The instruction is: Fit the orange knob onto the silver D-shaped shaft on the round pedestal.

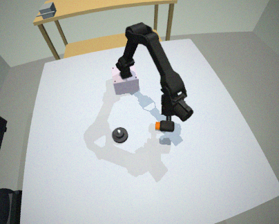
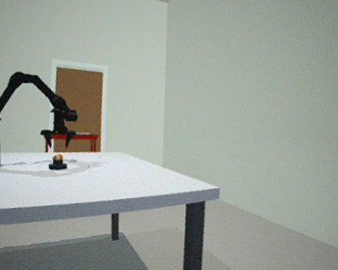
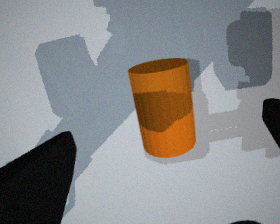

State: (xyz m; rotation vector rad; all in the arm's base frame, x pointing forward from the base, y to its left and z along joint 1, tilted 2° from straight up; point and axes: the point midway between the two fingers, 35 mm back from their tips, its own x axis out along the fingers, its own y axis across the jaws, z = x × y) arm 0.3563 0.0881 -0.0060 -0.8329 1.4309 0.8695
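The orange knob lies 60 mm below my gripper tip. Round my gripper tip: round dark pedestal: 230 mm to the right, 50 mm below, 40 mm behind.
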